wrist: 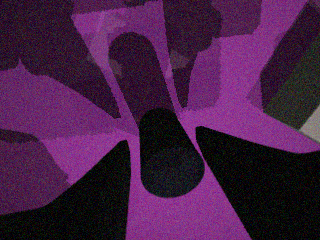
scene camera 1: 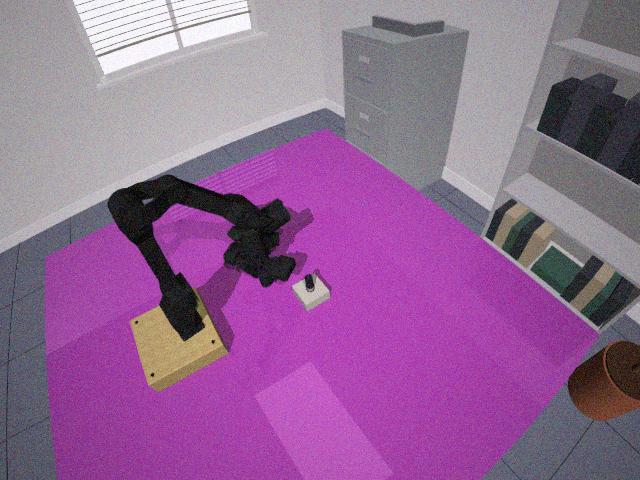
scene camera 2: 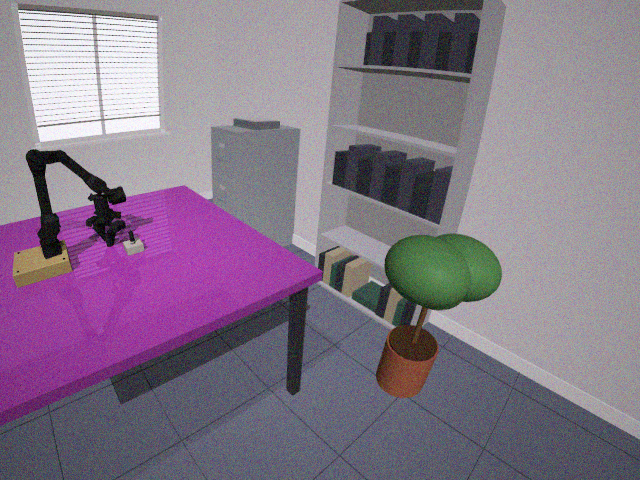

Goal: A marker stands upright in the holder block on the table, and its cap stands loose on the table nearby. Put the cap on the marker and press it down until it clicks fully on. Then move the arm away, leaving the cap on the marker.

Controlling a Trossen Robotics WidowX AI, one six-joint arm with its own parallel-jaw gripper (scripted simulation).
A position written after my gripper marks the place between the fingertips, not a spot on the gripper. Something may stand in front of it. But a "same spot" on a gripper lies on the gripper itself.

Scene:
my gripper: wrist 162,139; scene camera 1; scene camera 2
same spot on my gripper: (scene camera 1: 250,270) = (scene camera 2: 100,232)

